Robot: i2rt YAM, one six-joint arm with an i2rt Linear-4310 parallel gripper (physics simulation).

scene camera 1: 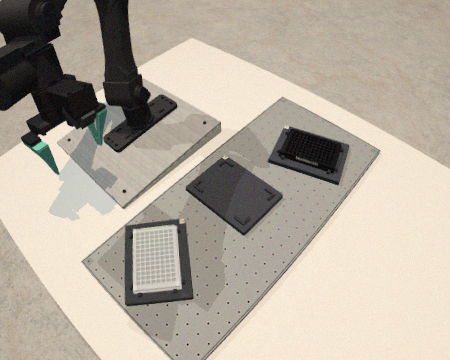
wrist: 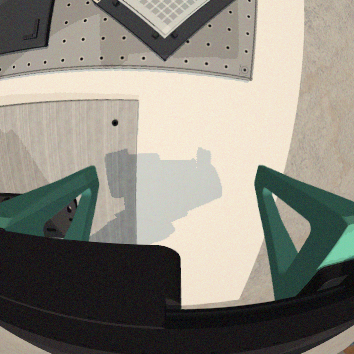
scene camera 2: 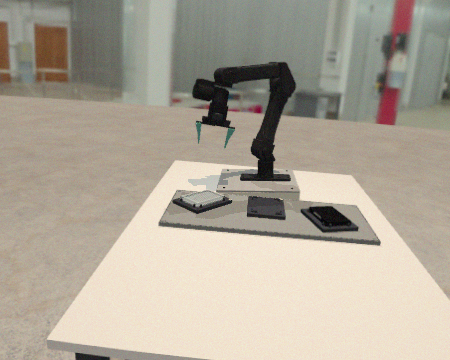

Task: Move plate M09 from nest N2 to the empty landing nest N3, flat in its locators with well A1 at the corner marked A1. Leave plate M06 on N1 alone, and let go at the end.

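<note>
A white plate (scene camera 1: 156, 257) (scene camera 2: 202, 198) (wrist: 167, 11) lies in a dark nest (scene camera 1: 186, 272) at one end of the board. A black plate (scene camera 1: 311, 150) (scene camera 2: 331, 215) lies in another dark nest (scene camera 1: 276, 157) at the other end. The plate names cannot be read, so I cannot tell which is M09. The empty nest (scene camera 1: 232, 192) (scene camera 2: 266, 207) (wrist: 22, 20) between them has raised corner locators and a small pale mark (scene camera 1: 225, 157) at one corner. My gripper (scene camera 1: 79, 159) (scene camera 2: 212, 145) (wrist: 176, 173) is open and empty, high above the table beside the arm's base, away from both plates.
The nests stand on a grey perforated board (scene camera 1: 270, 250) (scene camera 2: 175, 220) (wrist: 200, 70). The arm's metal base plate (scene camera 1: 150, 170) (scene camera 2: 230, 187) (wrist: 120, 145) is behind the board. The white table (scene camera 1: 350, 280) (scene camera 2: 240, 290) (wrist: 200, 115) extends around them; its edge shows at the right in the wrist view.
</note>
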